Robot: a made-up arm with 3 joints. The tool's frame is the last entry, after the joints. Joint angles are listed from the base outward. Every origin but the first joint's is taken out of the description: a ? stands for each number. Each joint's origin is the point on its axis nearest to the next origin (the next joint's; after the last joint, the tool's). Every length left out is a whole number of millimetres.
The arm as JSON. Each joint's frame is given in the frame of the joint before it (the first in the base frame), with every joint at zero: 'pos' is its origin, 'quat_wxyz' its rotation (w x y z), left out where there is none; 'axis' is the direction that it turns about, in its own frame. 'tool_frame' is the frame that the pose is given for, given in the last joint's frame.
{
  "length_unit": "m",
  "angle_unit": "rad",
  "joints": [
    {
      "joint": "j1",
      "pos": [
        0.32,
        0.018,
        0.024
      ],
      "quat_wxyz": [
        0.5,
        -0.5,
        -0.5,
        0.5
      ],
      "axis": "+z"
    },
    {
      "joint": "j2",
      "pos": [
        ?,
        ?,
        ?
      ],
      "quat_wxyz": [
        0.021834,
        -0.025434,
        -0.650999,
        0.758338
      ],
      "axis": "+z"
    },
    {
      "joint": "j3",
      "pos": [
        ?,
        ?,
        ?
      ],
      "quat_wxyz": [
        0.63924,
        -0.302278,
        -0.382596,
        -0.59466
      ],
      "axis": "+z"
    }
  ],
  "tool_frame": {
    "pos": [
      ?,
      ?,
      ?
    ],
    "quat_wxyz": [
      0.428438,
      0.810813,
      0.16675,
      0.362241
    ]
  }
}
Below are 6 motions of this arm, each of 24 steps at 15 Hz.
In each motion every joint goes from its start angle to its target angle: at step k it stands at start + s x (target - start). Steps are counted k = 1, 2, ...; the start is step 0. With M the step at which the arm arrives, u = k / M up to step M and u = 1 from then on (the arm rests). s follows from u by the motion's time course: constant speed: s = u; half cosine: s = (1 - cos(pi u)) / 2; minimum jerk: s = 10 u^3 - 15 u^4 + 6 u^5.
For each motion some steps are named. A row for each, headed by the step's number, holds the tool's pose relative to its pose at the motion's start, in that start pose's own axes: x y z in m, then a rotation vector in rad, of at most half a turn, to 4 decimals.
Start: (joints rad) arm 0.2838 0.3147 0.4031
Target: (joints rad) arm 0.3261 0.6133 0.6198
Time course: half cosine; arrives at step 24
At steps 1, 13, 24:
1: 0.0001 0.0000 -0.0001 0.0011 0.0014 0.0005
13: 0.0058 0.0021 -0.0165 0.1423 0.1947 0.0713
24: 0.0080 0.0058 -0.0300 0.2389 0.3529 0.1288

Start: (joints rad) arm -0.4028 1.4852 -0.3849
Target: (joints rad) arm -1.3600 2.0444 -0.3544
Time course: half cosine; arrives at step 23
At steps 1, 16, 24:
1: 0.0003 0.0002 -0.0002 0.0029 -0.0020 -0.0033
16: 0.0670 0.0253 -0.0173 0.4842 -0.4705 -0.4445
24: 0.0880 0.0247 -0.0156 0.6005 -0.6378 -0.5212

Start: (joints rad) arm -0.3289 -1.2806 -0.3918
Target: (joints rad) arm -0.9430 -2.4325 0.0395
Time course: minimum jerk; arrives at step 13
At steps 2, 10, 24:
2: 0.0017 -0.0009 0.0012 -0.0330 0.0178 -0.0002
10: 0.0677 -0.0141 0.0488 -1.0734 0.2758 0.0328
24: 0.0755 -0.0120 0.0539 -1.1679 0.2643 0.0424

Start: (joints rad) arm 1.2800 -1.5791 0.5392
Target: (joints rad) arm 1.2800 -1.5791 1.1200
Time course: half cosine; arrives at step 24
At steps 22, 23, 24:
22: 0.0086 -0.0202 -0.0342 0.2538 0.4656 -0.2115
23: 0.0086 -0.0204 -0.0347 0.2571 0.4717 -0.2142
24: 0.0086 -0.0205 -0.0348 0.2582 0.4737 -0.2152

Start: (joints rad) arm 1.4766 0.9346 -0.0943
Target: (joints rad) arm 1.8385 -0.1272 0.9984
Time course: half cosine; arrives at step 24
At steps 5, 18, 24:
5: 0.0017 -0.0096 -0.0016 -0.0558 0.0612 -0.0465
18: 0.0033 -0.0871 0.0202 -0.3166 0.2277 -0.5311
24: 0.0010 -0.1006 0.0304 -0.3223 0.2036 -0.6346

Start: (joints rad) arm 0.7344 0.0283 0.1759
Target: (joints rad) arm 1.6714 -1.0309 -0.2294
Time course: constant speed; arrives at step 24
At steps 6, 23, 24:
6: -0.0020 -0.0147 0.0089 -0.2422 -0.3321 0.1072
23: -0.0087 -0.0497 0.0037 -0.7171 -1.4086 0.2179
24: -0.0081 -0.0518 0.0019 -0.7343 -1.4749 0.2106

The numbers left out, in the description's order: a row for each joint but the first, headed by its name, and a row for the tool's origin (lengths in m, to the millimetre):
j2: 0.085 0.113 0.0
j3: 0.031 0.031 0.0
tool: 0.071 0.013 0.0

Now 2 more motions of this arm.
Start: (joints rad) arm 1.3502 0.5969 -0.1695
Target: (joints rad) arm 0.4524 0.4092 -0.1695
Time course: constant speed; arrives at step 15
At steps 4, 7, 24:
4: 0.0079 0.0143 0.0045 -0.0241 0.0280 -0.2491
7: 0.0159 0.0235 0.0079 -0.0438 0.0565 -0.4348
24: 0.0441 0.0401 0.0164 -0.0990 0.1656 -0.9234

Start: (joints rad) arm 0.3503 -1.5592 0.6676
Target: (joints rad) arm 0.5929 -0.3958 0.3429
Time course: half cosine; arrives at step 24
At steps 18, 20, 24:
18: -0.0121 0.0629 -0.0483 0.5483 0.2458 0.7507
20: -0.0156 0.0679 -0.0498 0.6041 0.2616 0.8211
24: -0.0187 0.0719 -0.0508 0.6517 0.2744 0.8804

